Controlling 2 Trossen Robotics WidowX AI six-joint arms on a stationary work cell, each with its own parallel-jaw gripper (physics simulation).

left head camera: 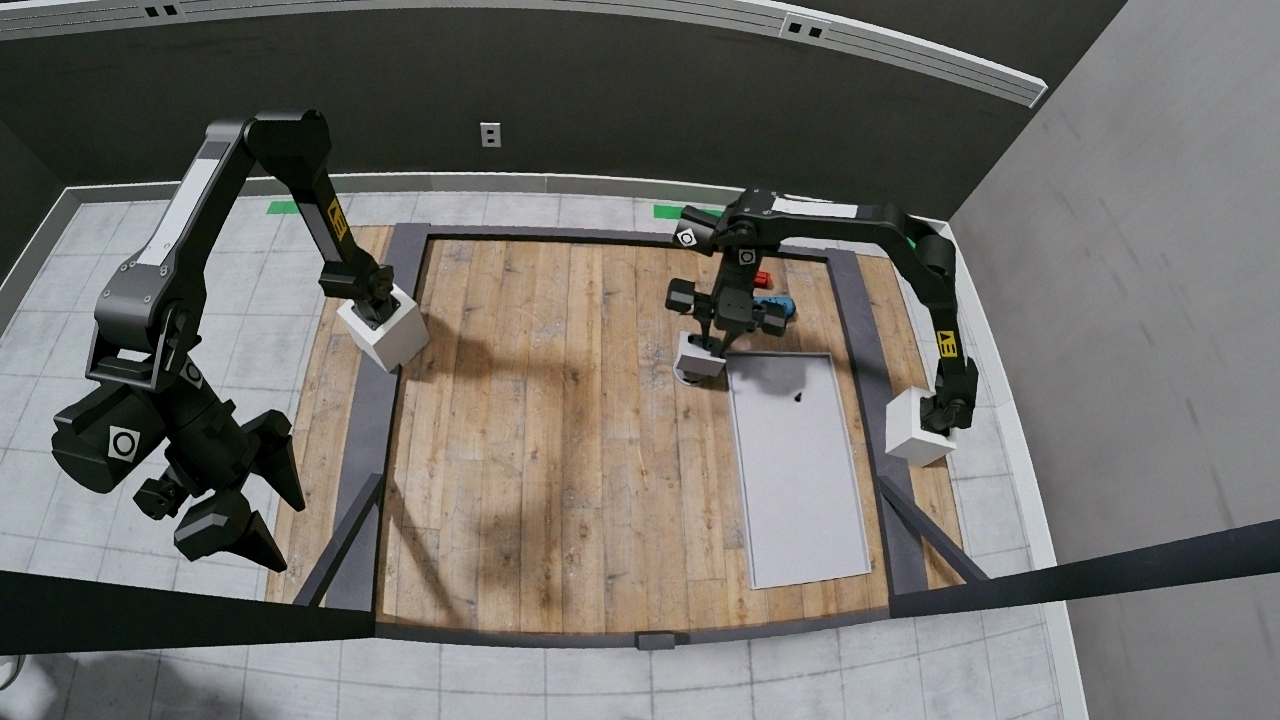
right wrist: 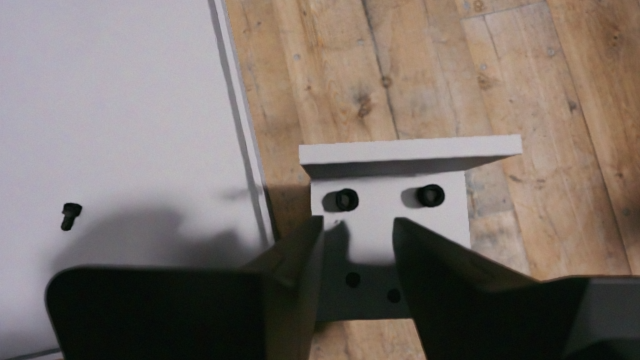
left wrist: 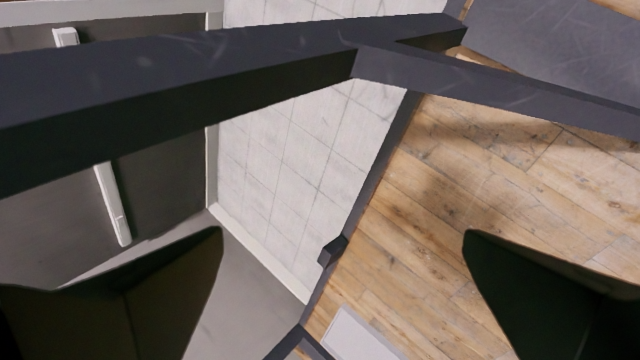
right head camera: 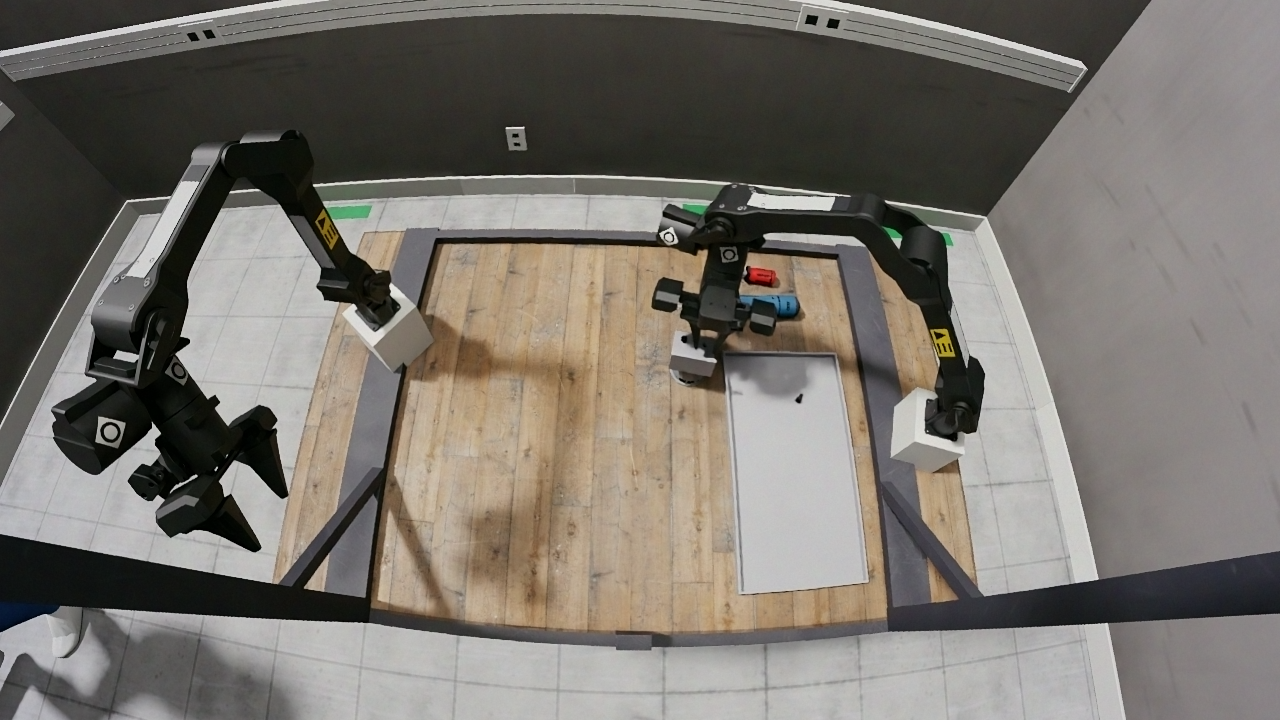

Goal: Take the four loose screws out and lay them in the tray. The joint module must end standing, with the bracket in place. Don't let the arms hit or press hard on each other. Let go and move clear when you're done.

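Pixels of known places: left gripper, fingertip midpoint: (left head camera: 293, 538) (left wrist: 344, 239) (right head camera: 272, 522); right gripper, fingertip midpoint: (left head camera: 712, 350) (right wrist: 358, 228) (right head camera: 704, 350); left arm's base, origin of the base link: (left head camera: 375, 307) (right head camera: 378, 310); right arm's base, origin of the base link: (left head camera: 934, 417) (right head camera: 940, 420).
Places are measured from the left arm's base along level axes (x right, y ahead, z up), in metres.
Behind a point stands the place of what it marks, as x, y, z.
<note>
The light grey bracket (left head camera: 700, 364) {-0.272, 0.458, -0.029} (right head camera: 693, 362) {-0.273, 0.459, -0.021} (right wrist: 372, 245) {-0.309, 0.448, -0.053} sits on the standing joint module (left head camera: 687, 379) {-0.275, 0.449, -0.102} (right head camera: 687, 378) {-0.278, 0.455, -0.093}, left of the tray's far corner. In the right wrist view a black screw (right wrist: 346, 200) {-0.296, 0.467, -0.044} and another screw (right wrist: 431, 195) {-0.279, 0.435, -0.045} stand in the bracket near its raised plate. Two dark holes show nearer the fingers; the right finger hides part of the bracket. One loose screw (left head camera: 797, 396) {-0.380, 0.626, -0.105} (right head camera: 799, 398) {-0.380, 0.629, -0.105} (right wrist: 70, 216) {-0.382, 0.625, -0.106} lies in the tray (left head camera: 796, 501) {-0.214, 0.724, -0.114} (right head camera: 796, 510) {-0.213, 0.735, -0.115} (right wrist: 125, 100) {-0.297, 0.636, -0.114}. My right gripper (left head camera: 705, 346) {-0.304, 0.459, -0.025} (right head camera: 703, 347) {-0.304, 0.459, -0.025} (right wrist: 358, 228) {-0.304, 0.459, -0.025} is partly open and empty, close above the bracket. My left gripper (left head camera: 290, 537) {0.286, 0.277, 0.202} (right head camera: 268, 519) {0.286, 0.277, 0.202} (left wrist: 344, 239) {0.286, 0.277, 0.202} is wide open and empty, far left.
A blue tool (left head camera: 776, 305) (right head camera: 783, 306) {-0.507, 0.508, -0.082} and a red object (left head camera: 761, 279) {-0.550, 0.445, -0.094} (right head camera: 760, 276) {-0.545, 0.436, -0.093} lie behind my right gripper. A dark frame beam (left head camera: 179, 613) {0.358, 0.316, 0.340} (right head camera: 179, 577) {0.353, 0.312, 0.309} (left wrist: 175, 80) {0.361, 0.293, 0.224} runs near my left gripper. The tray (left wrist: 357, 337) {-0.143, 0.749, -0.115} also shows in the left wrist view.
</note>
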